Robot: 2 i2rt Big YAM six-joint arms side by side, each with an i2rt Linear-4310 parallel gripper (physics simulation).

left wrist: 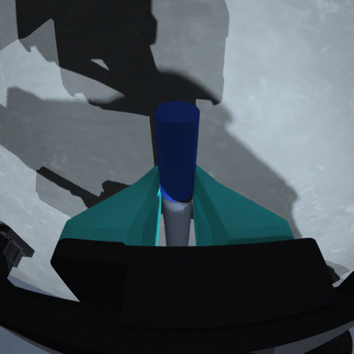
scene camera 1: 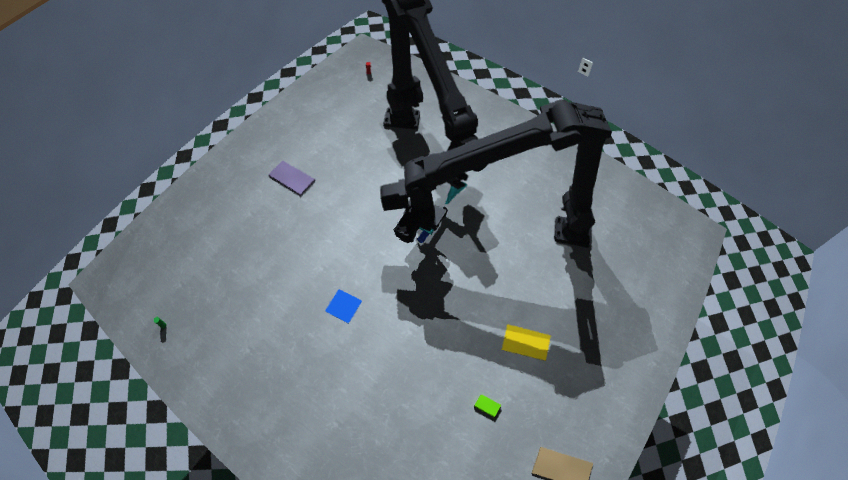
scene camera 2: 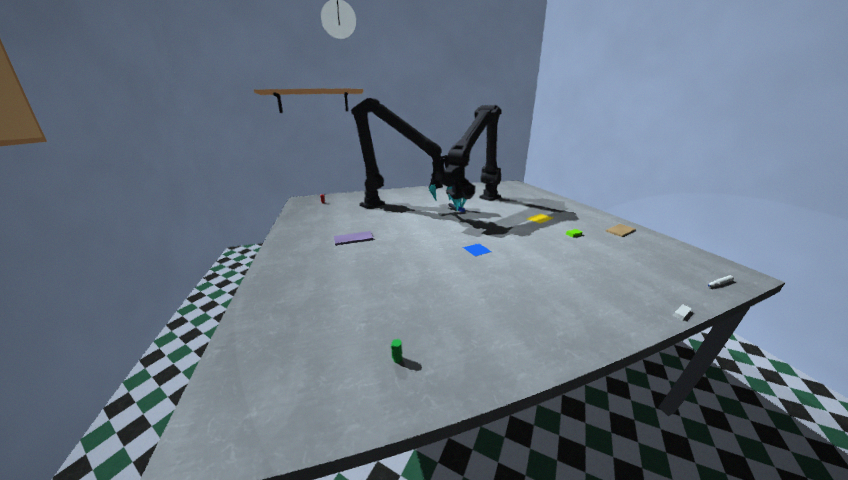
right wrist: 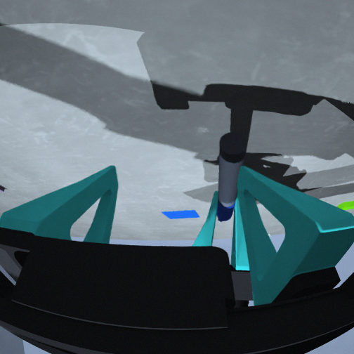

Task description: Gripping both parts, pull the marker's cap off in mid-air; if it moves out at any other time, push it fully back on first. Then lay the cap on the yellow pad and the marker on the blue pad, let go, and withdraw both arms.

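Frame: origin at the left arm's base, x ahead, y left, z up, level; millimetres.
Seen in the pictures: left gripper, fingertip midpoint: [scene camera 1: 428,231] [scene camera 2: 458,209]; right gripper, fingertip midpoint: [scene camera 1: 437,197] [scene camera 2: 443,200]; left arm's base at its link origin: [scene camera 1: 572,233] [scene camera 2: 489,197]; right arm's base at its link origin: [scene camera 1: 401,119] [scene camera 2: 372,205].
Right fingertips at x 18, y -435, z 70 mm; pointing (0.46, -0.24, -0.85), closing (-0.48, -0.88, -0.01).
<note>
Offsets run from my right fingertips to a thing's top centre.
The marker has a grey barrel [left wrist: 177,222] [right wrist: 229,175] with a dark end, and a blue cap {dx +128, dy -11, dz +1 mm} [left wrist: 177,150] [right wrist: 225,213] [scene camera 1: 421,236] that meets the barrel with no clear gap. My left gripper [left wrist: 176,174] [scene camera 1: 426,230] [scene camera 2: 458,204] is shut on the marker near the cap's edge, holding it above the table. My right gripper [right wrist: 177,174] [scene camera 2: 441,192] is open and empty; in its wrist view the marker shows beside the inner side of the right-hand finger. The blue pad {dx +367, dy -187, dz -70 mm} [scene camera 1: 343,306] [scene camera 2: 477,249] [right wrist: 181,214] and yellow pad {dx +366, dy +324, dz -70 mm} [scene camera 1: 526,342] [scene camera 2: 540,218] lie bare.
A purple block {dx -24, dy -487, dz -62 mm} [scene camera 1: 291,177] [scene camera 2: 354,237], a lime block {dx +561, dy +245, dz -55 mm} [scene camera 1: 487,406] [scene camera 2: 574,233], a tan block {dx +696, dy +468, dz -62 mm} [scene camera 1: 562,463] [scene camera 2: 621,230], a green cylinder {dx +567, dy -701, dz -22 mm} [scene camera 1: 159,322] [scene camera 2: 396,350] and a red piece {dx -598, dy -384, dz -22 mm} [scene camera 1: 368,68] [scene camera 2: 322,198] are on the table. A white cylinder {dx +1049, dy +212, dz -52 mm} [scene camera 2: 721,281] lies near its edge. The two arms are close together.
</note>
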